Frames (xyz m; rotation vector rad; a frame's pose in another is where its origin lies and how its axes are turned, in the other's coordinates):
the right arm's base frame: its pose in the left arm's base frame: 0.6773 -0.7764 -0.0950 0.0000 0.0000 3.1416
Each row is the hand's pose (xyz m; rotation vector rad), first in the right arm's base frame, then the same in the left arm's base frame.
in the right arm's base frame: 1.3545 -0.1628 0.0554 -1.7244 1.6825 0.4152
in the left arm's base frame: -0.6772 -0.6136 -0.0396 1.8485 1.8945 -0.9756
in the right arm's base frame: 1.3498 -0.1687 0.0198 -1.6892 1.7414 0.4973
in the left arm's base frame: -0.6725 -0.6077 -0.0752 1.8681 1.8122 -0.9175
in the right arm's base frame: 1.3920 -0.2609 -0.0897 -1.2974 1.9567 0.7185
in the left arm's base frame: -0.7147 -0.5155 -0.1847 2.0167 1.3372 -0.9042
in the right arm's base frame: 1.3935 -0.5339 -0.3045 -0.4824 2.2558 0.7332
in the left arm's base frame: -0.7162 -0.2425 -0.3995 2.3341 0.4991 -0.9442
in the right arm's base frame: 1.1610 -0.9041 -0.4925 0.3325 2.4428 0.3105
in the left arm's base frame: -0.4837 0.1277 -0.5875 2.7219 -0.3705 -0.9434
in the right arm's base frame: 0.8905 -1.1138 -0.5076 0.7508 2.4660 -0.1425
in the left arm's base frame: -0.2132 0.3374 -0.6026 -2.7905 0.8496 0.8399
